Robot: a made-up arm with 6 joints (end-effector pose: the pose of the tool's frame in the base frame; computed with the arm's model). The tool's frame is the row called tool.
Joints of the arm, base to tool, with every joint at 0 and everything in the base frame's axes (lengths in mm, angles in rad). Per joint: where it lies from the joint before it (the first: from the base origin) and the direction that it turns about. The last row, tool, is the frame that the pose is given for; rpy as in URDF.
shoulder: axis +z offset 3 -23 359
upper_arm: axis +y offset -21 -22 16
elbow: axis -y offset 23 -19 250
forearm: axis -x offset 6 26 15
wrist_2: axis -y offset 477 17 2
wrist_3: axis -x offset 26 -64 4
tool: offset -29 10 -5 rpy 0 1.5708 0
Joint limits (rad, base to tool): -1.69..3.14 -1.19..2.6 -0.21..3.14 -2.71..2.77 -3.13..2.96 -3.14..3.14
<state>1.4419 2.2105 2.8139 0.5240 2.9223 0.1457</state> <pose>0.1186 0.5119 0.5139 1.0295 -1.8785 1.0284</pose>
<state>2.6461 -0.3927 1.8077 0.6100 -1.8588 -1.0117</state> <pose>0.3908 -0.1820 0.9910 0.6083 -1.7199 -2.2924</pose>
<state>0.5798 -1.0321 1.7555 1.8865 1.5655 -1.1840</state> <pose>-0.5672 -0.4011 0.6377 -0.6863 -1.1435 -0.9551</pose>
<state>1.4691 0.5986 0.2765 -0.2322 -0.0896 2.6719</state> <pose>0.1363 0.5634 0.4237 -1.8783 -0.7739 -0.6039</pose>
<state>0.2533 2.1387 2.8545 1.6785 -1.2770 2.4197</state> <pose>0.4829 0.0975 0.5925 1.2927 -0.6975 1.5204</pose>
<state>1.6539 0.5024 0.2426 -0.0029 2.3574 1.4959</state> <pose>0.0194 0.5781 0.4758 0.5273 0.0047 0.1529</pose>
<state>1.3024 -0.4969 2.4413 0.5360 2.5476 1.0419</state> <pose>-0.1086 -0.6232 0.6615 -2.0012 1.2607 0.6934</pose>
